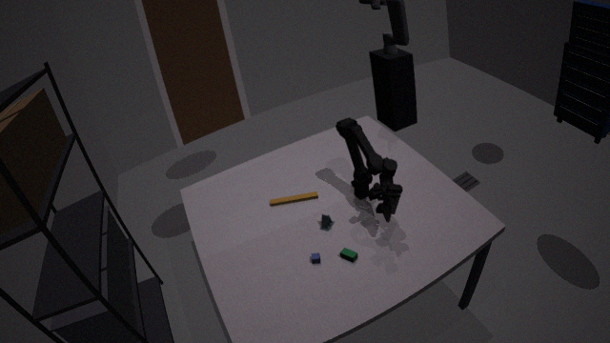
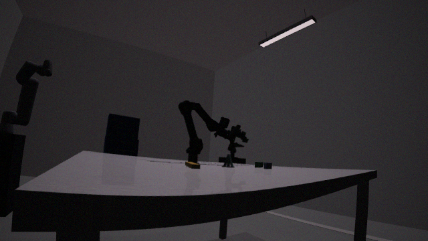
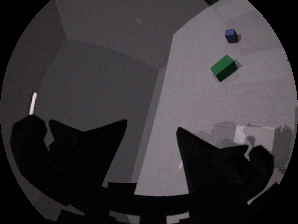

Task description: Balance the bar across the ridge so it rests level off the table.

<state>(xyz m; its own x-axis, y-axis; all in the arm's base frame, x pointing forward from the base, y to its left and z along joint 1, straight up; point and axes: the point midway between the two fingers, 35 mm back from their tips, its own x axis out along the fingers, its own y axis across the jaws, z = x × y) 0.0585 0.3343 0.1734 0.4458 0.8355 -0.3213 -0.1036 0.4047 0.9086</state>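
Right now the yellow bar is 520 mm to the right of my gripper tip, 220 mm ahead of it and 150 mm below it. Also, from my gripper tip: blue cube: 300 mm ahead, 150 mm below, 110 mm to the right; green block: 180 mm ahead, 150 mm below, 40 mm to the right.
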